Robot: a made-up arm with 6 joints.
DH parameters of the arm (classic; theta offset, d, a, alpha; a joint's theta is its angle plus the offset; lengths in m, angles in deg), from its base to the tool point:
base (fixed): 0 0.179 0 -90
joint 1: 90 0.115 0.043 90
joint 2: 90 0.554 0.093 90
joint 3: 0 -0.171 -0.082 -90
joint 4: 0 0.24 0.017 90
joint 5: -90 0.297 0.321 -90
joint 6: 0 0.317 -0.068 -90
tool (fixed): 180 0.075 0 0
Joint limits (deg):
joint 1: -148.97..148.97
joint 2: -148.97..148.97
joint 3: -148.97..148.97
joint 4: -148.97..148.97
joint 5: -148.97..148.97
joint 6: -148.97..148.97
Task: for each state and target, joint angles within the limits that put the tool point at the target. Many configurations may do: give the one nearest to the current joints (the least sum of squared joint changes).
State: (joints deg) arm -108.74 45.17 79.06 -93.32 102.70 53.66
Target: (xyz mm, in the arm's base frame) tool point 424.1 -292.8 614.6
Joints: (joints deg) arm -99.00 50.35 71.88 -92.29 104.23 54.65
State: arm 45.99 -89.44 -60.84 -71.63 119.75 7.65
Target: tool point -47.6 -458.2 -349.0
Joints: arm 53.65 -135.78 -110.23 -44.06 89.37 -1.65
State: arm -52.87 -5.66 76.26 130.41 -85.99 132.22
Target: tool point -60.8 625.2 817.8
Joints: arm -72.86 -19.50 48.41 144.64 -59.34 133.31
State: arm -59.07 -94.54 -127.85 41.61 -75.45 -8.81
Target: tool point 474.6 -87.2 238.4
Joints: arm -24.00 -88.53 -124.54 81.48 -113.47 -4.86
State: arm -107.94 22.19 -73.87 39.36 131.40 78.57
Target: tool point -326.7 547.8 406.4
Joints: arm -73.65 41.69 -107.65 46.03 109.46 74.00
